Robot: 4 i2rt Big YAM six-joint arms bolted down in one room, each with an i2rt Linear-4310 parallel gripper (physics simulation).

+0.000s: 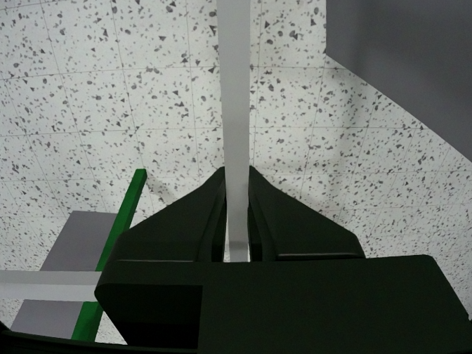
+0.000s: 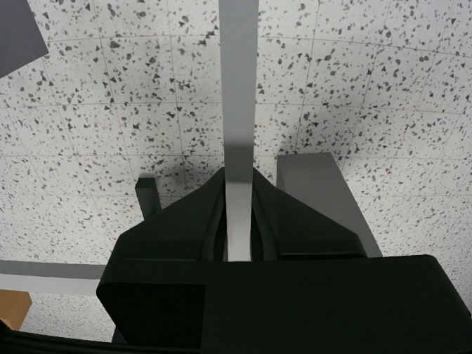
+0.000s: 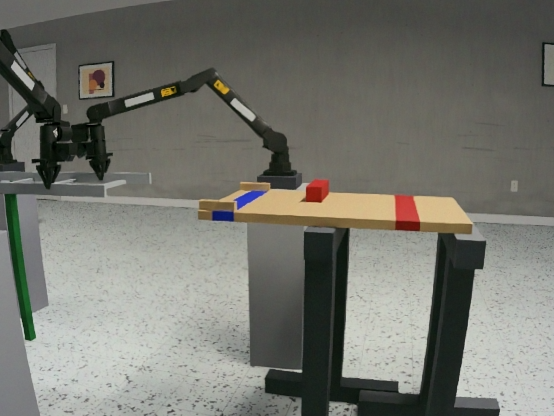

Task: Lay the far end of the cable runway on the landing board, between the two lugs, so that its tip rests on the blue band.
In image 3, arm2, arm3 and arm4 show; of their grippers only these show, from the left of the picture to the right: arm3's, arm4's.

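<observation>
The grey cable runway (image 1: 235, 75) (image 2: 239, 75) (image 3: 80, 190) is a ladder of two side rails with cross rungs. Its end hangs in the air left of the landing board (image 3: 360, 205), apart from it. The blue band (image 3: 251, 198) crosses the board's left end between the near lug (image 3: 217, 204) and the far lug (image 3: 255, 185). Arm3's gripper (image 1: 237, 172) (image 3: 48, 185) is shut on the near rail. Arm4's gripper (image 2: 239, 175) (image 3: 101, 176) is shut on the far rail. The grippers of arm1 and arm2 do not show.
A red block (image 3: 317, 191) stands on the board, left of a red band (image 3: 407, 212). Dark trestles (image 3: 317, 310) carry the board. A grey pedestal (image 3: 275, 300) stands behind it. A green post (image 1: 131, 200) (image 3: 20, 280) stands under the runway at the left.
</observation>
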